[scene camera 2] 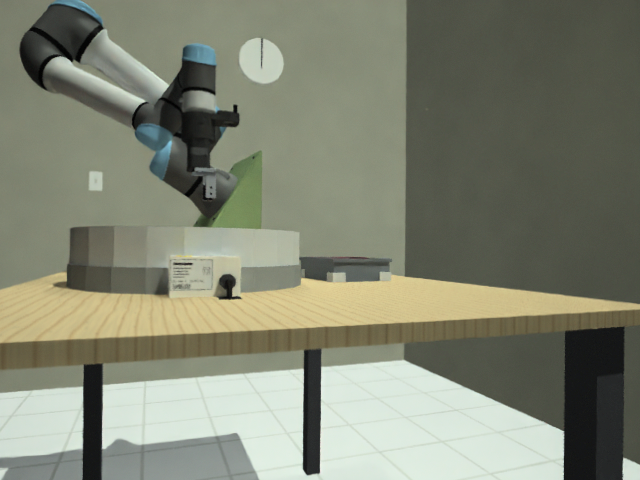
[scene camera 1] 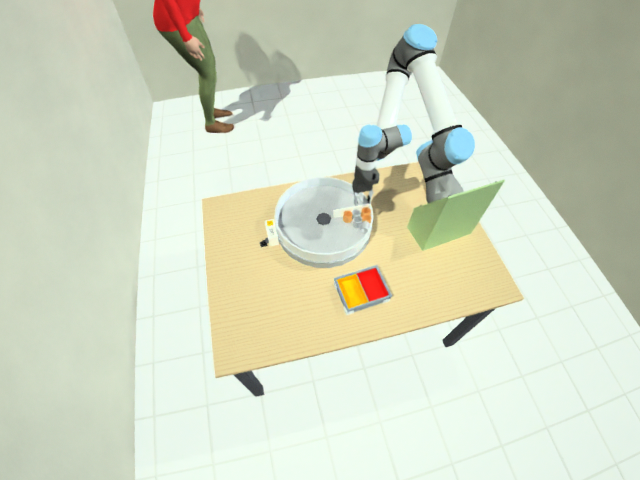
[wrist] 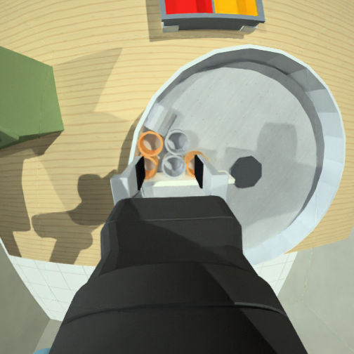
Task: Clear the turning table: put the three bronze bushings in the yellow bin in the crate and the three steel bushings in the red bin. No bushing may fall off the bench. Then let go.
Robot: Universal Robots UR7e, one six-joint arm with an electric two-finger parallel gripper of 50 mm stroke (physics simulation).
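Note:
The turning table is a round grey disc with a raised pale wall. Near its wall stand three bronze bushings and two steel bushings, close together. A third steel bushing lies on its side by the wall. My gripper is open and empty above the group, its fingers partly hiding two bronze bushings in the wrist view. The crate has a yellow bin and a red bin; both look empty.
A pale bar crosses the disc beside the bushings. A white labelled box with a black knob stands against the turning table. A green panel stands near the arm's base. A person stands behind the bench.

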